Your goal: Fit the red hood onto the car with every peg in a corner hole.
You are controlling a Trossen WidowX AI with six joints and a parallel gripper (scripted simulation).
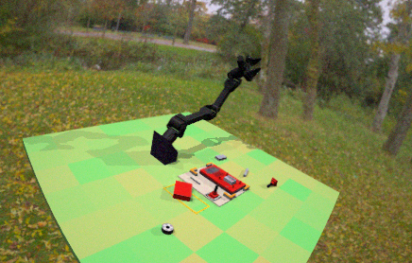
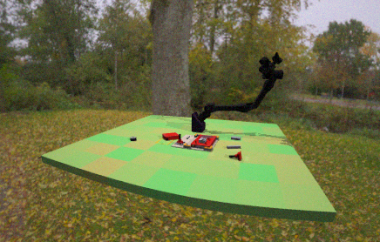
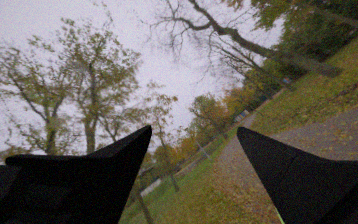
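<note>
My gripper tip is now 60 cm to the left of the red hood, 53 cm above it and 21 cm short of it. The rest, counted from my gripper tip: pale plate 54 cm below, 40 cm to the right, 23 cm ahead; then grey engine block 52 cm below, 36 cm to the right, 26 cm ahead; then grey rod 54 cm below, 23 cm ahead, 19 cm to the right.
</note>
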